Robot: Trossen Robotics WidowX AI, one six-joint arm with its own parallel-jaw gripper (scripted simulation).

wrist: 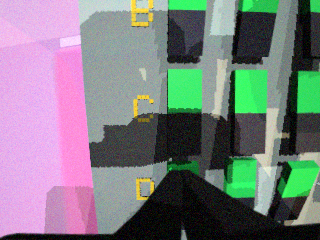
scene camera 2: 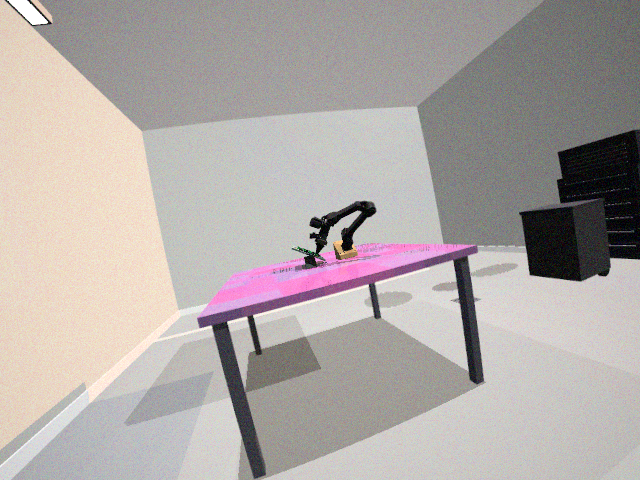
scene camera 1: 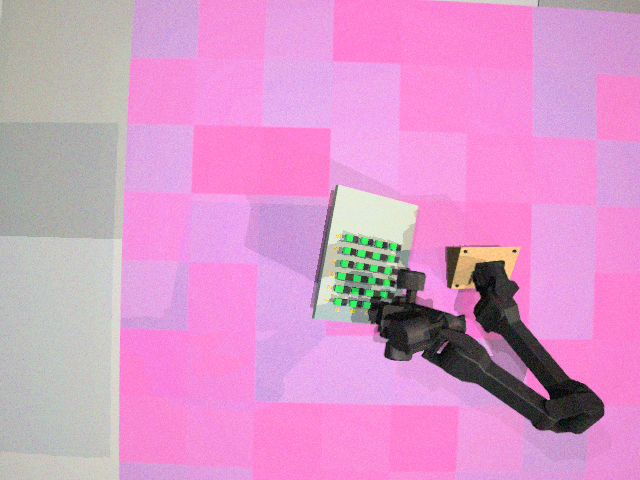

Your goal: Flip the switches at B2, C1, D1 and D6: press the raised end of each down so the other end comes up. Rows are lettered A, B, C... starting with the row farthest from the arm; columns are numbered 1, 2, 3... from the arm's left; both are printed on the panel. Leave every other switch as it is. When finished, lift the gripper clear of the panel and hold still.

Scene:
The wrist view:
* my gripper: 178, 179
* switch: 184, 86
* switch: 239, 172

